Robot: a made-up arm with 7 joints. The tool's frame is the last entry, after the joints.
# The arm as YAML. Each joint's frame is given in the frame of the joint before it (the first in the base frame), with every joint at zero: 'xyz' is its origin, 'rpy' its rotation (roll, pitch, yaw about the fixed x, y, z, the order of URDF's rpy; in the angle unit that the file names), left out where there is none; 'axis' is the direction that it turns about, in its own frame. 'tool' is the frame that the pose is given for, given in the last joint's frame.
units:
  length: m
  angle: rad
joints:
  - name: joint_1
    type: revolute
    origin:
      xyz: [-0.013, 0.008, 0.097]
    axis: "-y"
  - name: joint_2
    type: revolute
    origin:
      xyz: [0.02, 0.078, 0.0]
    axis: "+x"
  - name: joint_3
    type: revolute
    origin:
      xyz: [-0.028, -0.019, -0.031]
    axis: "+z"
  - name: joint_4
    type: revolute
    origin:
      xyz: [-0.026, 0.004, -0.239]
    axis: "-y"
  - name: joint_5
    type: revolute
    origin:
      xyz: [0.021, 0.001, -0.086]
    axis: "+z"
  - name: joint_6
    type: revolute
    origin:
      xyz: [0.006, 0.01, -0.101]
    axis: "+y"
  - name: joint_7
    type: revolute
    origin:
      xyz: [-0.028, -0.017, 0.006]
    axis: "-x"
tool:
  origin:
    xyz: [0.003, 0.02, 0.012]
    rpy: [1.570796, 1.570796, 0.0]
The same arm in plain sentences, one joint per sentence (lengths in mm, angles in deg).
The arm has seven revolute joints in a row. What follows holds with every joint at zero, and every direction is one of the base frame's.
The first joint is mounted 13.0 mm along -x and 8.0 mm along +y and 97.0 mm along +z from the base frame's origin and turns about -y.
The second joint is mounted 20.0 mm along +x and 78.0 mm along +y from the first joint and turns about +x.
The third joint is mounted 28.0 mm along -x and 19.0 mm along -y and 31.0 mm along -z from the second joint and turns about +z.
The fourth joint is mounted 26.0 mm along -x and 4.0 mm along +y and 239.0 mm along -z from the third joint and turns about -y.
The fifth joint is mounted 21.0 mm along +x and 1.0 mm along +y and 86.0 mm along -z from the fourth joint and turns about +z.
The sixth joint is mounted 6.0 mm along +x and 10.0 mm along +y and 101.0 mm along -z from the fifth joint and turns about +y.
The seventh joint is mounted 28.0 mm along -x and 17.0 mm along -y and 6.0 mm along +z from the sixth joint and turns about -x.
The tool frame, which is the frame that the pose is given for, is mounted 3.0 mm along +x and 20.0 mm along +y and 12.0 mm along +z from the seventh joint; its axes are the base frame's turned by roll 90.00, pitch 90.00 and yaw 0.00 deg (as in URDF: about the fixed x, then y, then z).

